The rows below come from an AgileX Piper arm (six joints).
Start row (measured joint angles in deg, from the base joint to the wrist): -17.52 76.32 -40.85 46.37 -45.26 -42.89
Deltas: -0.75 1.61 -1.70 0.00 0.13 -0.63; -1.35 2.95 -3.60 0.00 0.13 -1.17; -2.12 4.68 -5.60 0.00 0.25 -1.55; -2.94 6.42 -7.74 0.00 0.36 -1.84; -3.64 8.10 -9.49 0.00 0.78 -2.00; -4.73 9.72 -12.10 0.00 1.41 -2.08; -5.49 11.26 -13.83 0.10 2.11 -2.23; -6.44 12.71 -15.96 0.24 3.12 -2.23; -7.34 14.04 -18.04 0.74 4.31 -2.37; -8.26 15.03 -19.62 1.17 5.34 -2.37; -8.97 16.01 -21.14 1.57 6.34 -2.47; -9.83 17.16 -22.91 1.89 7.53 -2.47
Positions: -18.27 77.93 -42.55 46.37 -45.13 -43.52; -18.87 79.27 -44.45 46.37 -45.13 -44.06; -19.64 81.00 -46.45 46.37 -45.01 -44.44; -20.46 82.74 -48.59 46.37 -44.90 -44.73; -21.16 84.42 -50.34 46.37 -44.48 -44.89; -22.25 86.04 -52.95 46.37 -43.85 -44.97; -23.01 87.58 -54.68 46.47 -43.15 -45.12; -23.96 89.03 -56.81 46.61 -42.14 -45.12; -24.86 90.36 -58.89 47.11 -40.95 -45.26; -25.78 91.35 -60.47 47.54 -39.92 -45.26; -26.49 92.33 -61.99 47.94 -38.92 -45.36; -27.35 93.48 -63.76 48.26 -37.73 -45.36
